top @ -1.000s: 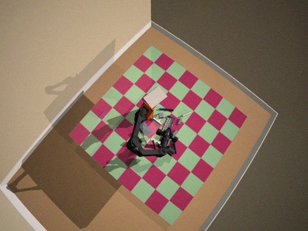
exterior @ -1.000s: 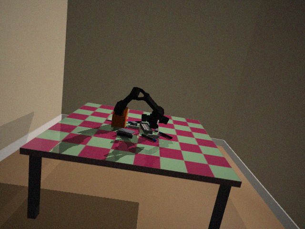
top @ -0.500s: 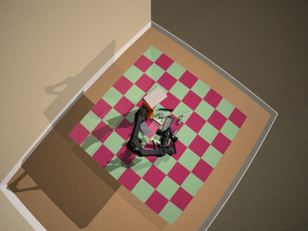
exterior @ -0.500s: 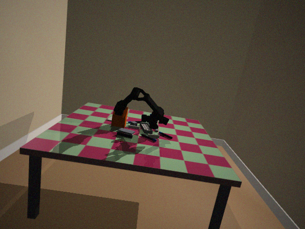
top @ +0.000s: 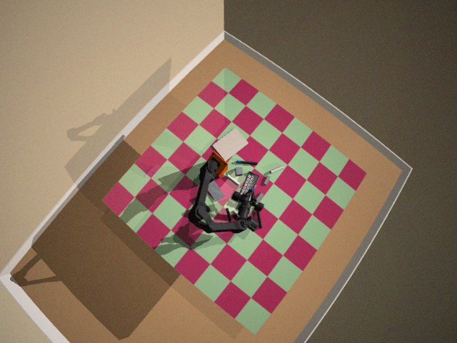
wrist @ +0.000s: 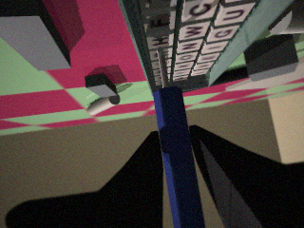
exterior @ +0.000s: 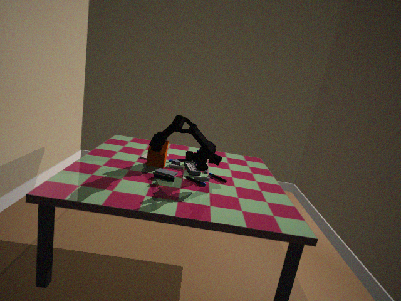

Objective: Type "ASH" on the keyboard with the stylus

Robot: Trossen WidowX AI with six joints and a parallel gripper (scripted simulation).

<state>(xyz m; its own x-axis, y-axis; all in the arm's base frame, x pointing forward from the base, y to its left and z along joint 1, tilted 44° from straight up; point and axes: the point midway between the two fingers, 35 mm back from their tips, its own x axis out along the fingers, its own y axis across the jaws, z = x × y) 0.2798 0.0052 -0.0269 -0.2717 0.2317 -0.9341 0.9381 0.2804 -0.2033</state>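
My gripper tip is now 1 cm above the blue stylus. Also, from my gripper tip: thin grey tip 5 cm below; A key 6 cm below, 5 cm to the right; H key 6 cm below.
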